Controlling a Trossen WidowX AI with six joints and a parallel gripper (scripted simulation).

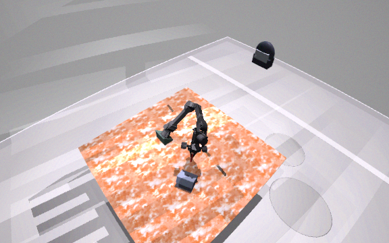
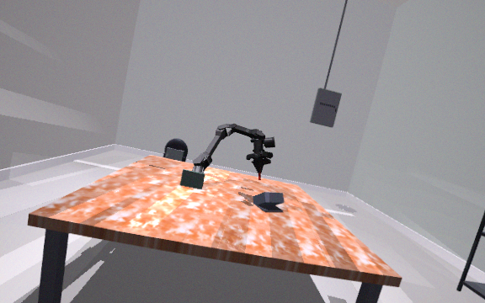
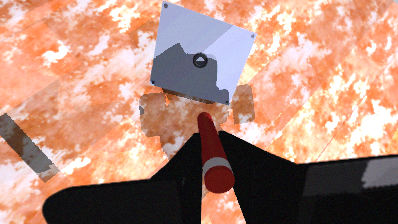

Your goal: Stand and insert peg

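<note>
Now: the grey sloped panel 120 mm below my gripper tip, 110 mm to the right of it and 50 mm ahead of it. From my gripper tip the other things lie so: red peg: 10 mm to the left, 10 mm above.
</note>
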